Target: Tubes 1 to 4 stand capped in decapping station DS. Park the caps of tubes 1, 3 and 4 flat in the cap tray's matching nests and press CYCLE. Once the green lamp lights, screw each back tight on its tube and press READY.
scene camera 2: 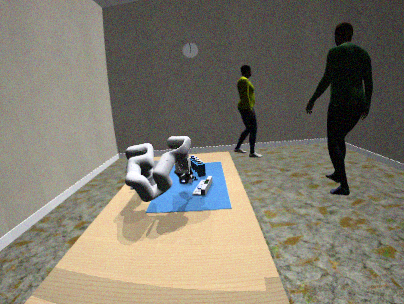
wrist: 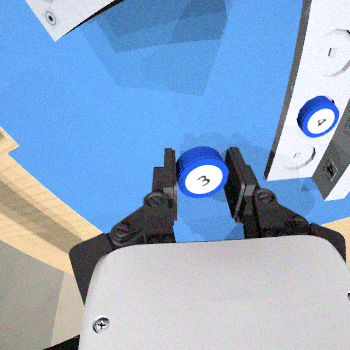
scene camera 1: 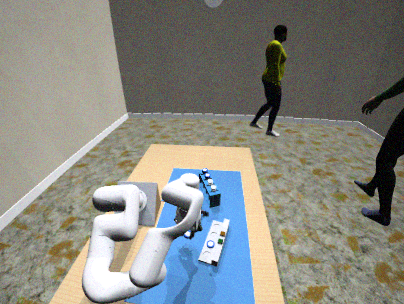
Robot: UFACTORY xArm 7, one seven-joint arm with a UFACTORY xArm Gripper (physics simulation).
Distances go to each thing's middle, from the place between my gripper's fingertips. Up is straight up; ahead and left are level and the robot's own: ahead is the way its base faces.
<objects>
The button box (wrist: pixel 57 26) is 2 cm ahead of my hand and 17 cm to the left of it.
</objects>
